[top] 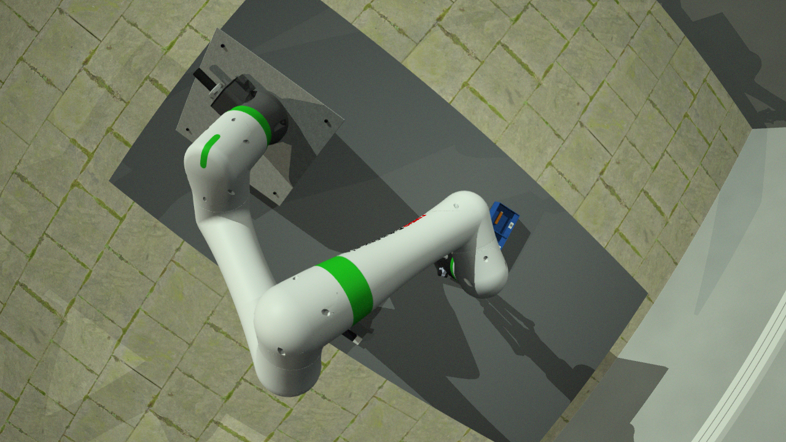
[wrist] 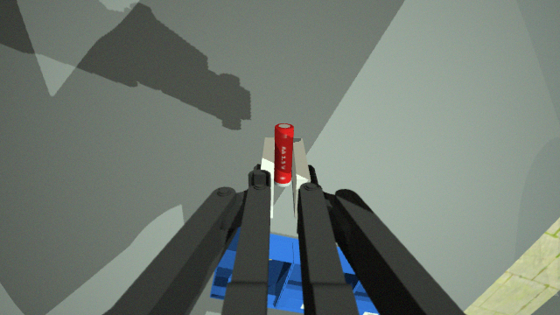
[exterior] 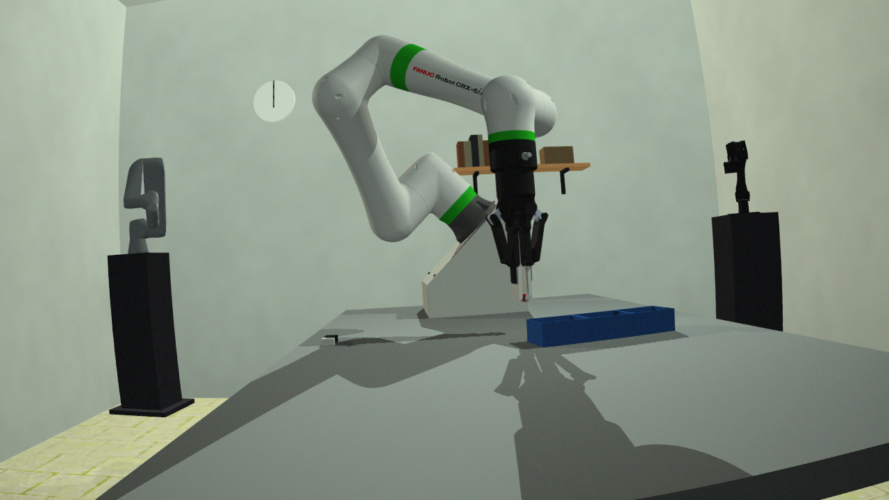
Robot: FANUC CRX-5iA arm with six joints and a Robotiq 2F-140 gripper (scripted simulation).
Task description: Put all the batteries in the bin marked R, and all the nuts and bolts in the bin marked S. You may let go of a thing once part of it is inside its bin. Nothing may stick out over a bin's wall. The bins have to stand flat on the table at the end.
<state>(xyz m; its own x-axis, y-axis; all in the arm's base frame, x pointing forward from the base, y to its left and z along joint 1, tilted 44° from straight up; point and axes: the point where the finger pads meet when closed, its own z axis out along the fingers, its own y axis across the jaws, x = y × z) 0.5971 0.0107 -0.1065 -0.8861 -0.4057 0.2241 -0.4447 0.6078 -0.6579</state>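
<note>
The orange battery lies 210 mm to the left of my hand, 120 mm ahead of it and 80 mm below it. From my hand the other things lie so: red battery 30 mm below; yellow bolt 150 mm ahead, 80 mm below, 50 mm to the left; brass nut 170 mm ahead, 80 mm below, 40 mm to the left.
</note>
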